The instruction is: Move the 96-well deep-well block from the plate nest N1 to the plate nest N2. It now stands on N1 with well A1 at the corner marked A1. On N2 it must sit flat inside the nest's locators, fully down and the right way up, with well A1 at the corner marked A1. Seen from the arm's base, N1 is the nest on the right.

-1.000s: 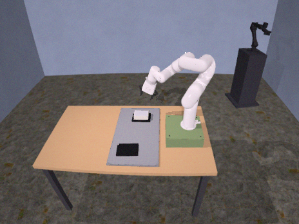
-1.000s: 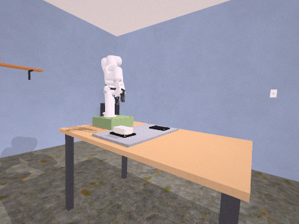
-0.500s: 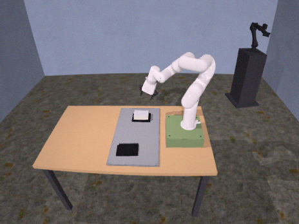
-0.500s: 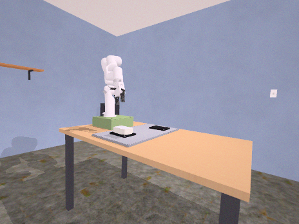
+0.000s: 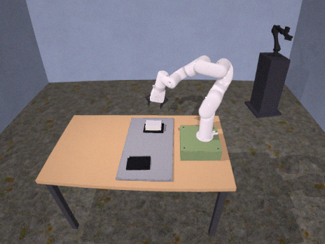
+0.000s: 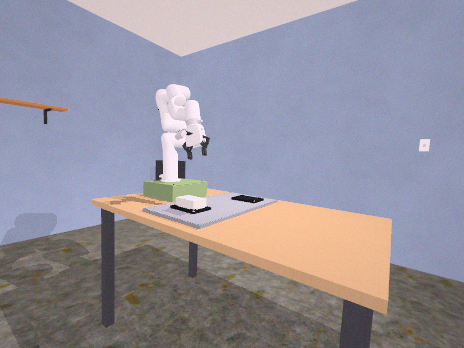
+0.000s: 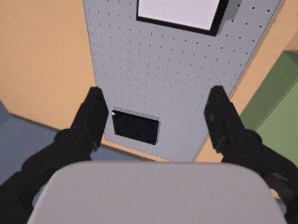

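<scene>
My hand is 1 cm short of the white deep-well block, 6 cm to the left of it and 23 cm above it.
</scene>
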